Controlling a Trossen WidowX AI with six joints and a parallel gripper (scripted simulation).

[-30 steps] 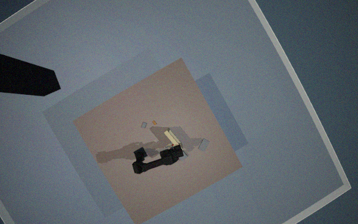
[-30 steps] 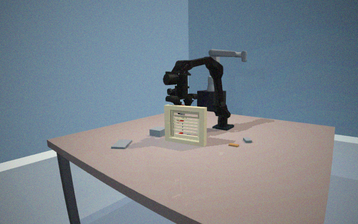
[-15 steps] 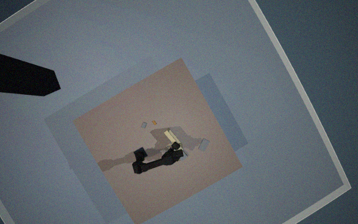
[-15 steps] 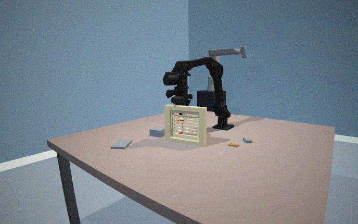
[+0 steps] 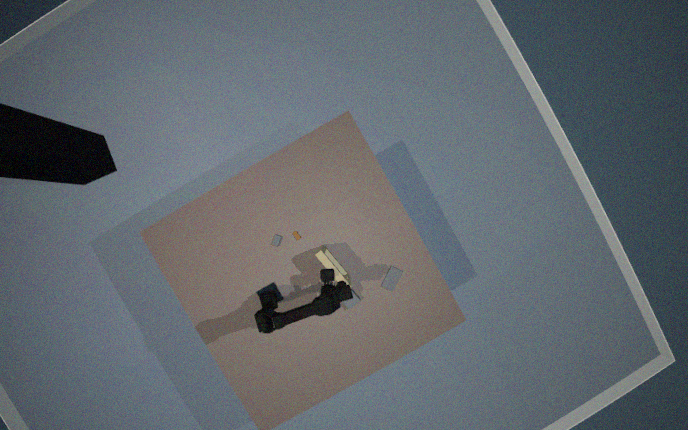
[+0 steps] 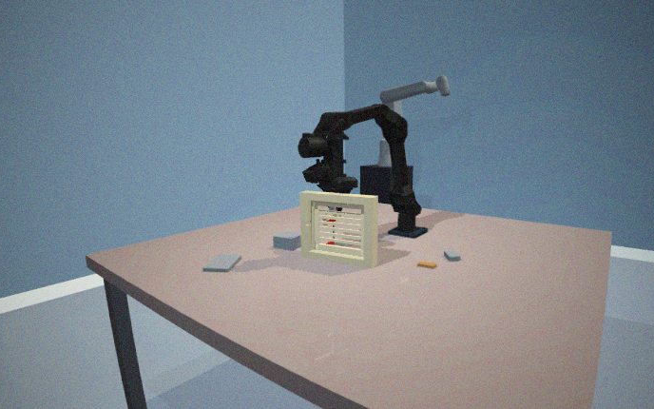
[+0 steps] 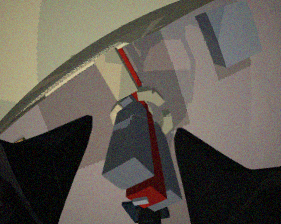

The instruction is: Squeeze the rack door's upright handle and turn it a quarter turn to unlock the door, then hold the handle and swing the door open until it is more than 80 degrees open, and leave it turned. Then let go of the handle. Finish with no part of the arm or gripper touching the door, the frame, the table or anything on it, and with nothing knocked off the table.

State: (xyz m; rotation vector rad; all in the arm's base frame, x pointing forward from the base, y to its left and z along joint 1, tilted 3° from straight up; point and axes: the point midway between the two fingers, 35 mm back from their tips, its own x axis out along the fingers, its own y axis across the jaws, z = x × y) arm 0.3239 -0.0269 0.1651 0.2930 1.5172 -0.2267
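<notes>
Now: gripper tip 1 cm above the handle. Round my gripper tip: orange block: 8 cm behind, 27 cm to the left, 12 cm below; flat grey plate: 30 cm ahead, 13 cm to the right, 12 cm below.
</notes>
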